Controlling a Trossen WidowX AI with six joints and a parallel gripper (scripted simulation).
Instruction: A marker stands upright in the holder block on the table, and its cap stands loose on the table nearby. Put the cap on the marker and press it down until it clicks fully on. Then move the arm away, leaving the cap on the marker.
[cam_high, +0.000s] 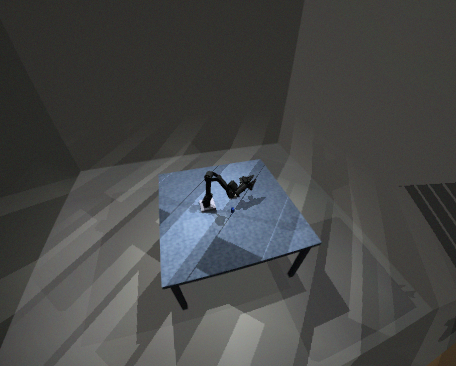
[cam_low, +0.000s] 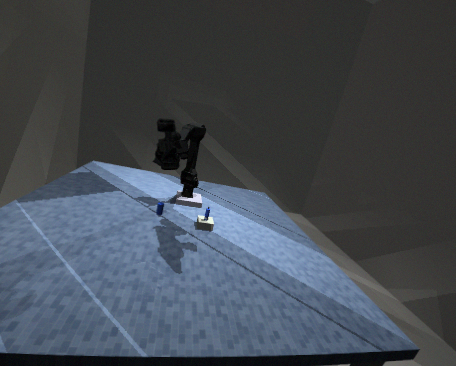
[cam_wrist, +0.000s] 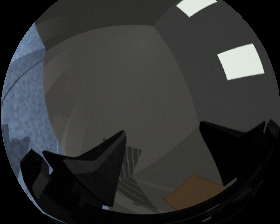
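Now: gripper tip 350 mm above the blue cap and 190 mm past it. The rest, counted from my gripper tip: tan holder block 360 mm below, 200 mm to the left, 120 mm behind.
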